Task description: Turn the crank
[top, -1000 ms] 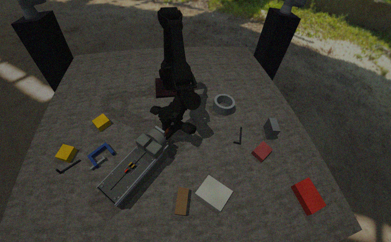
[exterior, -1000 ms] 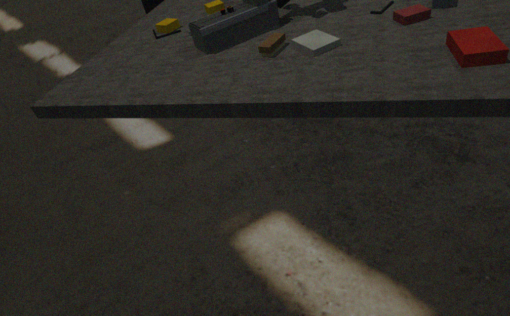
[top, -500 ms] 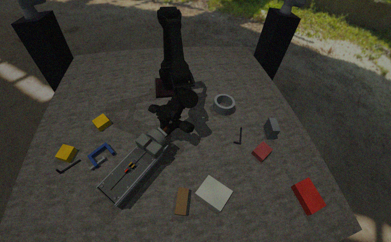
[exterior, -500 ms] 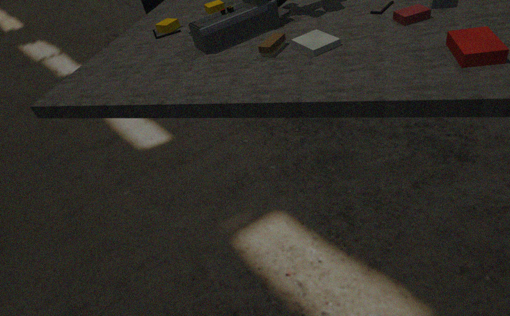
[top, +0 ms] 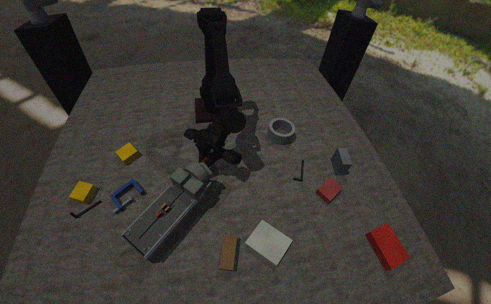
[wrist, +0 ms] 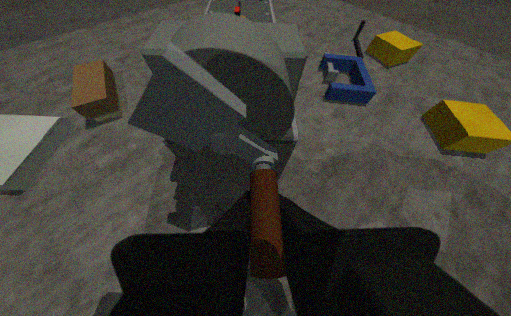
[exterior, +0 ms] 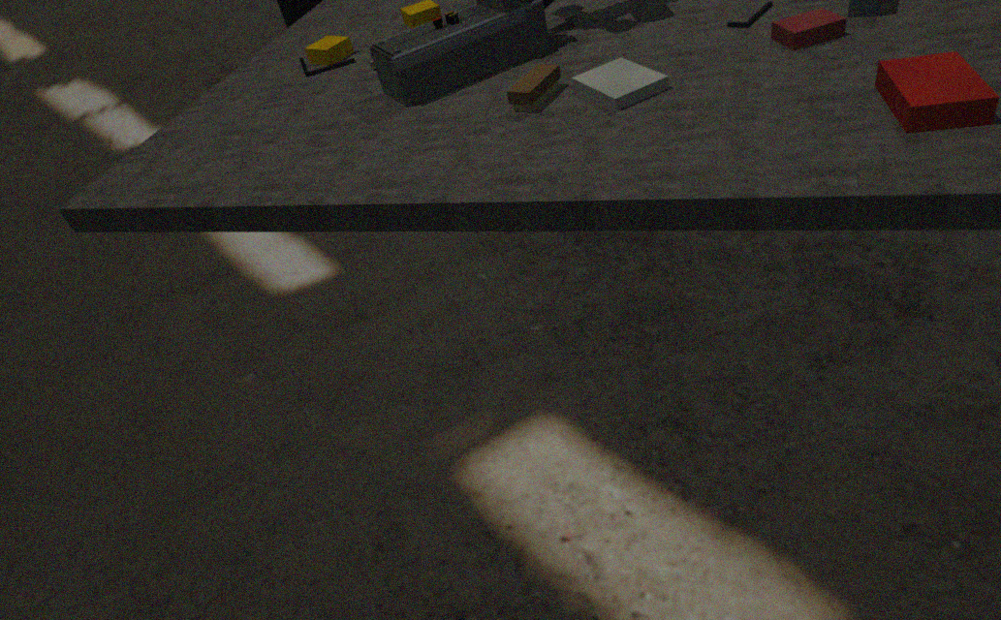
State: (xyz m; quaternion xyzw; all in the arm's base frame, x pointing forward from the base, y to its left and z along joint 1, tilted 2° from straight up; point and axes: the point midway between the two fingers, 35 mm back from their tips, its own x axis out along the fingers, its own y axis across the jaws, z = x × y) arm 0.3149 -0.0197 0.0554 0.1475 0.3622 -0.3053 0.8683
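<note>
Now: gripper tip 10 mm past the brown crank handle, 10 mm to the right of it and 30 mm below it. From my gripper tip the other things lie so: white plate (230 mm ahead, 180 mm to the left, 30 mm below); then red pointer (160 mm ahead, 100 mm to the right, 40 mm above); then brown block (250 mm ahead, 70 mm to the left, 30 mm below).
</note>
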